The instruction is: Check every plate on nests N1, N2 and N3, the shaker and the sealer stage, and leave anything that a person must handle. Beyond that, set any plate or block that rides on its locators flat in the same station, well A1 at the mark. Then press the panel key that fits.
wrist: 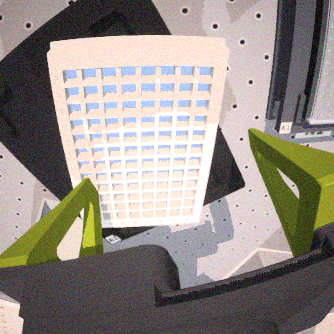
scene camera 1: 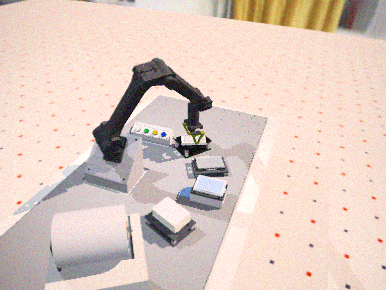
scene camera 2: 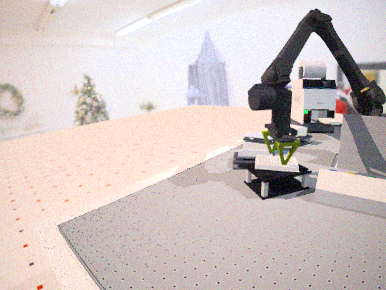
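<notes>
A white plate with blue in its wells (scene camera 1: pixel 189 140) (scene camera 2: pixel 265 162) (wrist: pixel 142 127) rides on the black raised nest N3 (scene camera 1: pixel 186 150) (scene camera 2: pixel 276 189) (wrist: pixel 35 100), turned askew to the nest's edges. My gripper (scene camera 1: pixel 196 138) (scene camera 2: pixel 280 159) (wrist: pixel 168 161) is open above this plate, one finger near its side and the other out past its edge. A grey-topped plate (scene camera 1: pixel 210 164) (wrist: pixel 324 65) sits on the dark station beside it, tagged A1 at a corner in the wrist view. A blue-topped plate (scene camera 1: pixel 209 185) sits on a grey block station. A thick white block (scene camera 1: pixel 171 214) lies on a dark nest (scene camera 1: pixel 157 229).
The key panel (scene camera 1: pixel 151 133) with white, green, yellow and blue keys stands beside N3, near the arm's grey base (scene camera 1: pixel 112 172). A white machine with a large roll (scene camera 1: pixel 92 237) (scene camera 2: pixel 314 100) stands at the other end. The grey perforated deck (scene camera 1: pixel 240 130) (scene camera 2: pixel 175 240) ends beyond N3.
</notes>
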